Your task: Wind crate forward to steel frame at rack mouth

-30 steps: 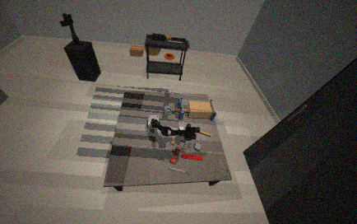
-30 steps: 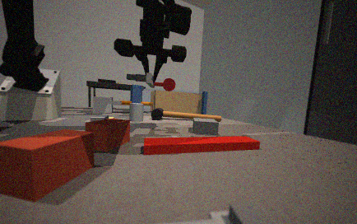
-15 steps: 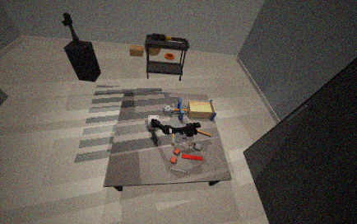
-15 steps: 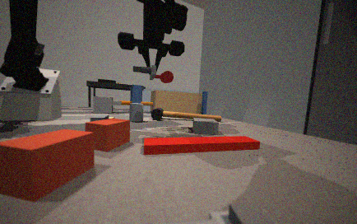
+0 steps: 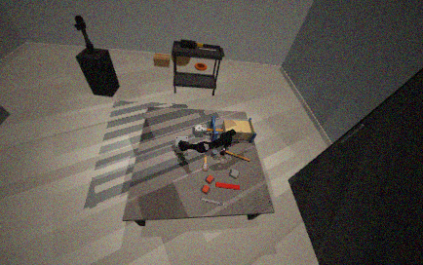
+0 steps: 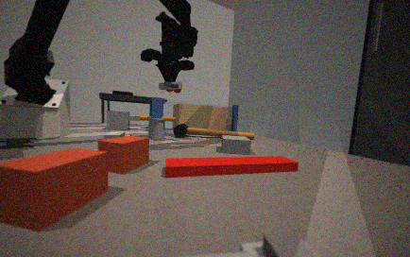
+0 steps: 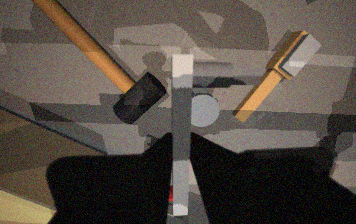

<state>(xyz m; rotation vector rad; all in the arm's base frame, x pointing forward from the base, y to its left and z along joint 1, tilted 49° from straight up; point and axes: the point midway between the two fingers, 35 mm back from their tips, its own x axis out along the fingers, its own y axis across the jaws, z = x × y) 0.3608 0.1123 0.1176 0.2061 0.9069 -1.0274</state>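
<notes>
Right now my gripper tip is 2 cm to the right of the winch handle. The rest, counted from my gripper tip: red knob (6 cm to the left, 1 cm above); grey block (20 cm to the right, 17 cm below, 17 cm ahead); blue frame (30 cm to the left, 8 cm below, 8 cm behind).
</notes>
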